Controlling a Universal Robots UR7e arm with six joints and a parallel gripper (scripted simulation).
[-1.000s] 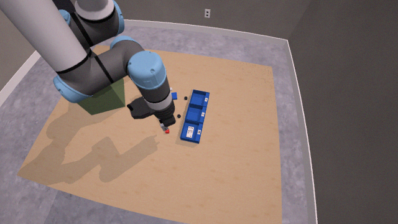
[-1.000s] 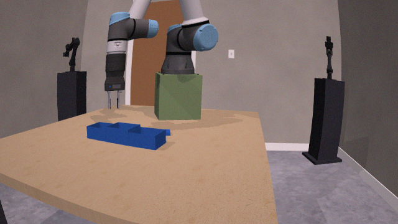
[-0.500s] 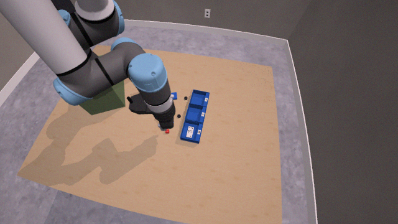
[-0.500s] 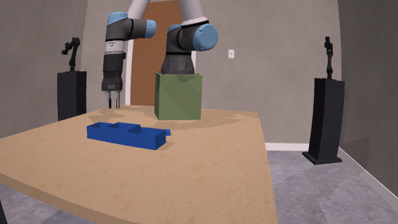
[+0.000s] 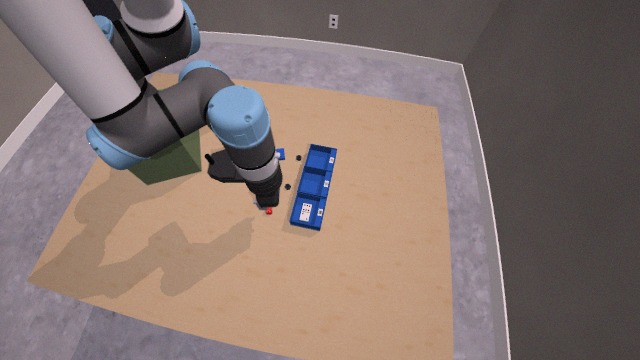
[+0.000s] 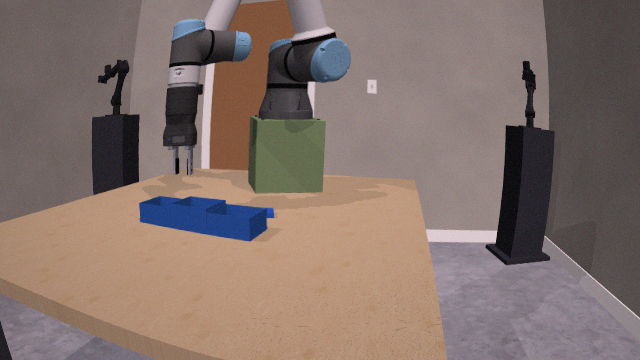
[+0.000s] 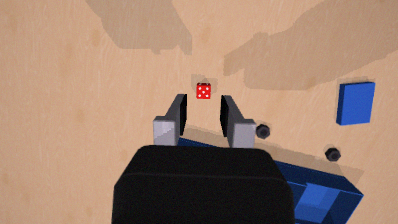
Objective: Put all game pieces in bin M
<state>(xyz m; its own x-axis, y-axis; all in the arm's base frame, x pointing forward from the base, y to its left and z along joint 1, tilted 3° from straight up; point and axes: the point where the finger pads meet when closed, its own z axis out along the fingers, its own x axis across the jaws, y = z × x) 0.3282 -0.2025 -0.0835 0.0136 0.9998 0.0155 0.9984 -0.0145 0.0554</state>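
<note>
The red die is 9 cm below my hand. Also, from my hand: blue three-part bin 13 cm ahead, 7 cm to the left, 7 cm below; then flat blue tile 1 cm ahead, 19 cm to the left, 9 cm below; then white domino 10 cm ahead, 1 cm to the right, 8 cm below.
</note>
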